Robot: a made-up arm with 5 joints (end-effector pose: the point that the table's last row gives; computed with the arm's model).
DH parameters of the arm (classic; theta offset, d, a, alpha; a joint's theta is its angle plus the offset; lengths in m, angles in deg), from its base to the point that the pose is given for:
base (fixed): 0 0.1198 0 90
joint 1: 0 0.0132 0.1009 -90
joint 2: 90 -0.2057 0.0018 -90
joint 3: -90 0.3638 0.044 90
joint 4: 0 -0.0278 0.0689 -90
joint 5: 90 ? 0.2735 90
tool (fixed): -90 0.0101 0 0
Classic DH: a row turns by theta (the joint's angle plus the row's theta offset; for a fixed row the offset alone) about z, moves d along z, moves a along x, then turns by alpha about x.
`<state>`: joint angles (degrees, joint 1 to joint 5).
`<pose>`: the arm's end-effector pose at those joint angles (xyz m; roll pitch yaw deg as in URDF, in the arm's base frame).
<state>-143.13 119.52 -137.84 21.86 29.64</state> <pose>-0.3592 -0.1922 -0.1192 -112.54 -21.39 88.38</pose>
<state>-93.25 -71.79 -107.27 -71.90 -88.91</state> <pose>-0.2193 -0.0237 0.1597 -178.58 76.84 -2.89</pose>
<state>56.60 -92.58 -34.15 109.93 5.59</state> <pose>0.1841 0.3982 0.4083 82.14 -0.05 158.64</pose>
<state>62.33 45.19 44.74 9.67 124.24</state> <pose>0.1775 -0.3471 0.0221 130.17 -36.61 77.19</pose>
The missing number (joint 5, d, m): -0.0259
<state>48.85 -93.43 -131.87 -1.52 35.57</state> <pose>-0.0206 0.3347 0.1127 145.10 1.06 -92.28</pose>
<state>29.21 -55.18 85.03 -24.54 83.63</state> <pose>-0.0852 0.2538 -0.2562 -140.37 -3.23 -79.94</pose>
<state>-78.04 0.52 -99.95 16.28 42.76</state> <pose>-0.0083 -0.0020 0.3301 -1.57 72.09 -60.38</pose>
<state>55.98 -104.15 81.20 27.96 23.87</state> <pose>0.5381 0.2850 0.0586 -50.11 -13.51 -85.81</pose>
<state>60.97 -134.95 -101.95 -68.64 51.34</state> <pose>0.2085 0.3366 0.5009 106.05 -25.62 -88.76</pose>
